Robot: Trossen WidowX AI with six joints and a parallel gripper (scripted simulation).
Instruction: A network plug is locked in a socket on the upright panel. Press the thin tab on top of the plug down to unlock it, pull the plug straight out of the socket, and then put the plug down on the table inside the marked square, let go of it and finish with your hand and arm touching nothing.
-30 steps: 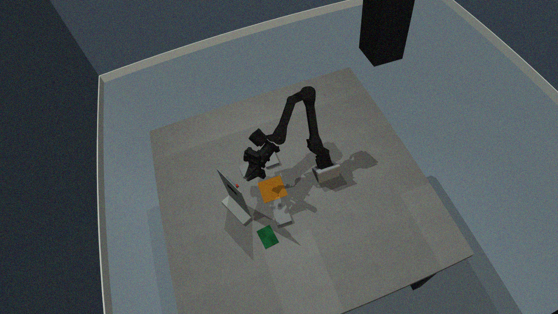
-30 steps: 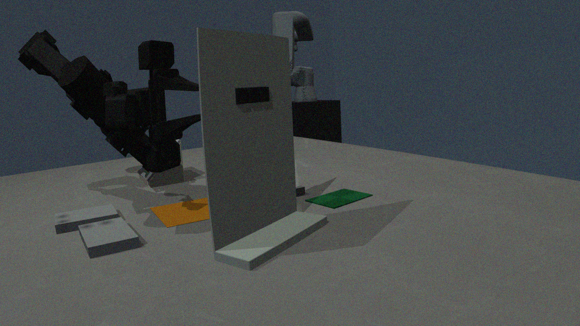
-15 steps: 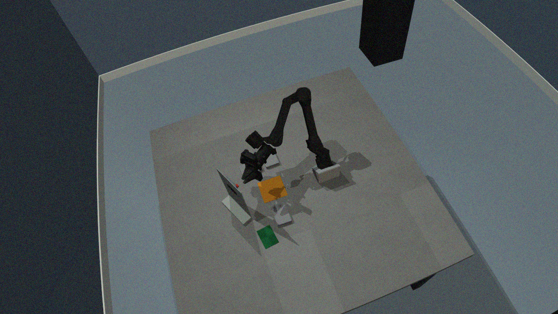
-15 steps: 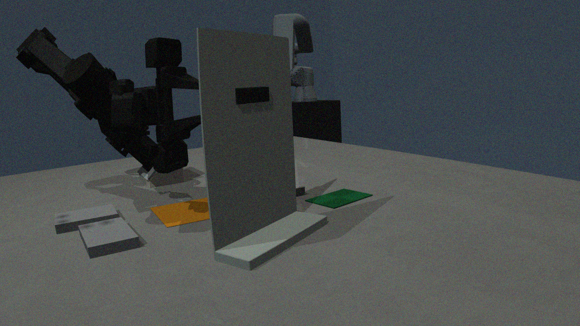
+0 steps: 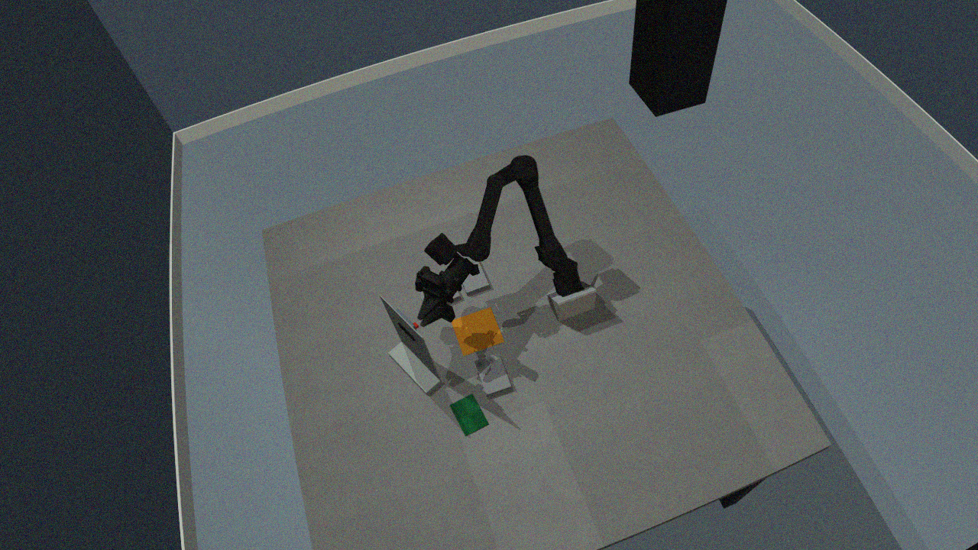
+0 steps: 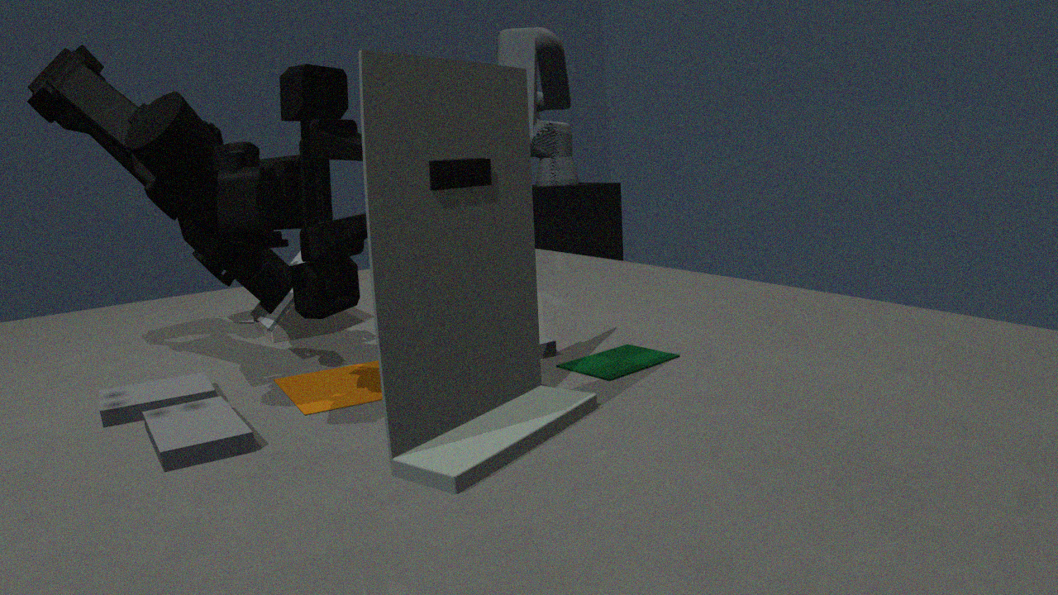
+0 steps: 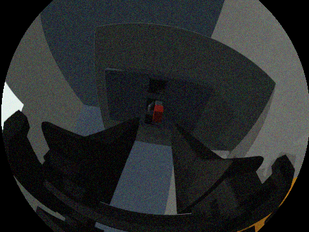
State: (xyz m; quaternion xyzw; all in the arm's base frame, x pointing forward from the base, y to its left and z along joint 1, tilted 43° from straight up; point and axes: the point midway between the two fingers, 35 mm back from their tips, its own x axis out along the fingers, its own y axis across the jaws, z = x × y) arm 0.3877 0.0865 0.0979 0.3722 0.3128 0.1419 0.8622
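Now: gripper tip 20 mm short of the network plug and 10 mm to the right of it. Also, from my gripper tip: green square 40 mm behind, 210 mm to the left, 180 mm below; then orange square 140 mm behind, 20 mm to the right, 180 mm below; then upright grey panel 40 mm ahead, 20 mm to the left, 60 mm below.
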